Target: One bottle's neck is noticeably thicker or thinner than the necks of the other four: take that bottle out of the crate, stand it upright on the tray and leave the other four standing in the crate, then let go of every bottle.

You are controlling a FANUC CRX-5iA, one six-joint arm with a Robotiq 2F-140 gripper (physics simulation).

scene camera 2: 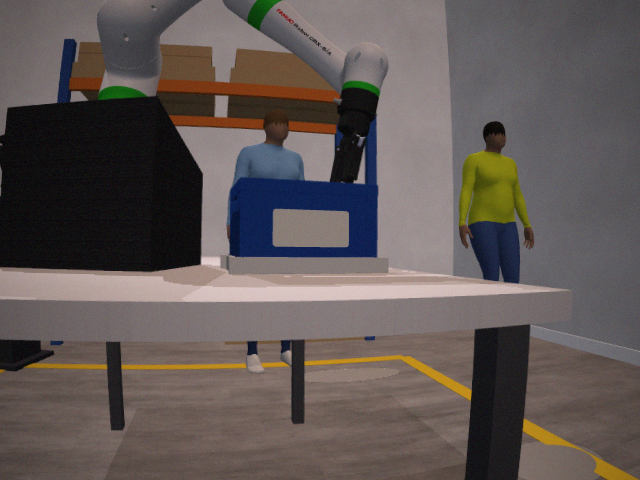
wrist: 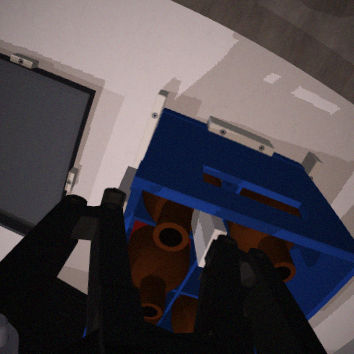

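Pixels of known places: arm's base at its link origin: [scene camera 2: 118, 135].
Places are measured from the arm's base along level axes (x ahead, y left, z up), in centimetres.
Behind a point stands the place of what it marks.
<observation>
The blue crate [scene camera 2: 253, 227] @(x 33.0, y -13.3, z -21.0 cm) [wrist: 225, 150] @(x 53.9, y 4.1, z -22.8 cm) holds brown bottles. In the wrist view one bottle [wrist: 175, 215] @(x 50.2, y 6.7, z -13.8 cm) near the crate's left corner shows a wider neck and mouth than the bottle [wrist: 160, 262] @(x 42.4, y 3.2, z -17.3 cm) below it and the bottle [wrist: 245, 235] @(x 50.1, y -0.9, z -17.3 cm) at the right. Part of another bottle [wrist: 185, 315] @(x 35.3, y -5.2, z -18.6 cm) shows at the bottom; a fifth cannot be made out. My gripper [scene camera 2: 343, 180] [wrist: 164, 194] @(x 49.8, y 7.7, z -16.3 cm) reaches down at the crate's rim, its tips hidden in the scene view. Its fingers stand open on either side of the wide neck, with gaps to it. The dark tray [wrist: 35, 140] @(x 38.8, y 22.6, z -28.9 cm) lies left of the crate.
Light fixture blocks [wrist: 240, 136] @(x 55.3, y 2.6, z -26.4 cm) stand around the crate on the white table [scene camera 2: 413, 297] @(x 53.0, y -49.1, z -29.4 cm) [wrist: 100, 50] @(x 53.3, y 20.7, z -29.4 cm). A large black block [scene camera 2: 93, 191] @(x 1.7, y -13.6, z -14.4 cm) carries the arm at the left. Two people [scene camera 2: 273, 160] [scene camera 2: 491, 188] and a shelf rack [scene camera 2: 65, 67] stand behind.
</observation>
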